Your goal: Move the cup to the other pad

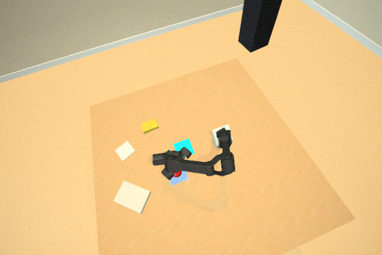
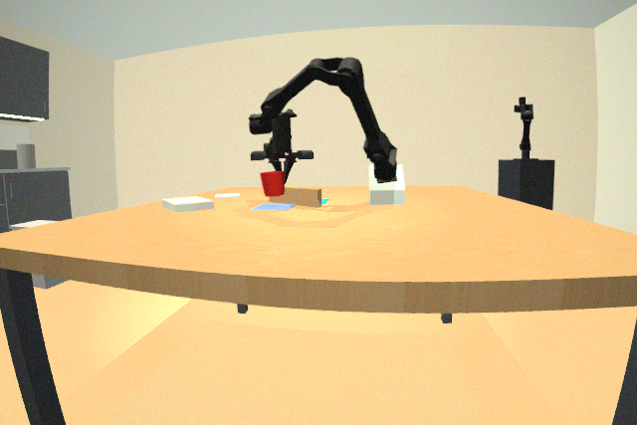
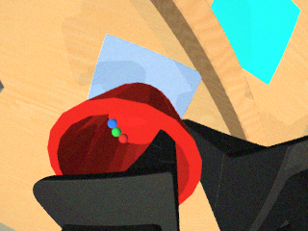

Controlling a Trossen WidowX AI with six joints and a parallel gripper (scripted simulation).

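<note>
The cyan pad is 80 mm behind my gripper tip, 120 mm to the right of it and 80 mm below it. The rest, counted from my gripper tip: light blue pad 30 mm ahead, 10 mm to the left, 80 mm below; then cup 30 mm ahead, 10 mm to the left; then wooden bar 20 mm behind, 50 mm to the right, 50 mm below.
</note>
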